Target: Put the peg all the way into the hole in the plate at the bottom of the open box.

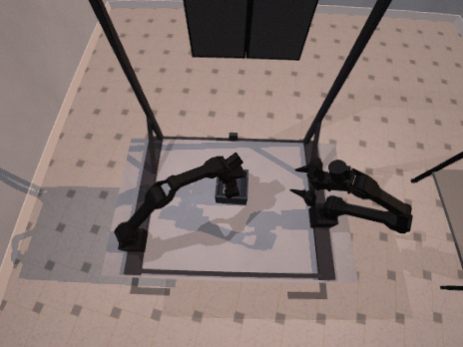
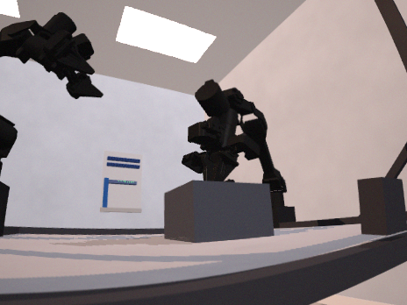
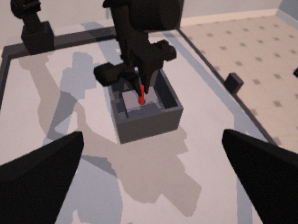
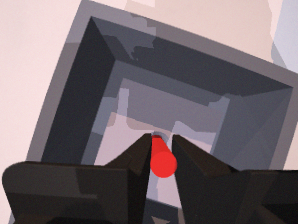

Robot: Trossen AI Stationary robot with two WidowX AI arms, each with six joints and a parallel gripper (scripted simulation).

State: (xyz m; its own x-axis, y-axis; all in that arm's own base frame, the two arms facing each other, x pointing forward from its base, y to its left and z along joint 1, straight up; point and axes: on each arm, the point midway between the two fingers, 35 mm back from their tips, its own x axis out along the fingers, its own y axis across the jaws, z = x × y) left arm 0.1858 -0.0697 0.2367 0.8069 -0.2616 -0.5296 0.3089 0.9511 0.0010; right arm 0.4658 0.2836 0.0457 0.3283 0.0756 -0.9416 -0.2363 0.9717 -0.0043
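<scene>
The red peg lies 5 cm below my right hand. Also, from my right hand: box 10 cm below; grey plate 8 cm below.
</scene>
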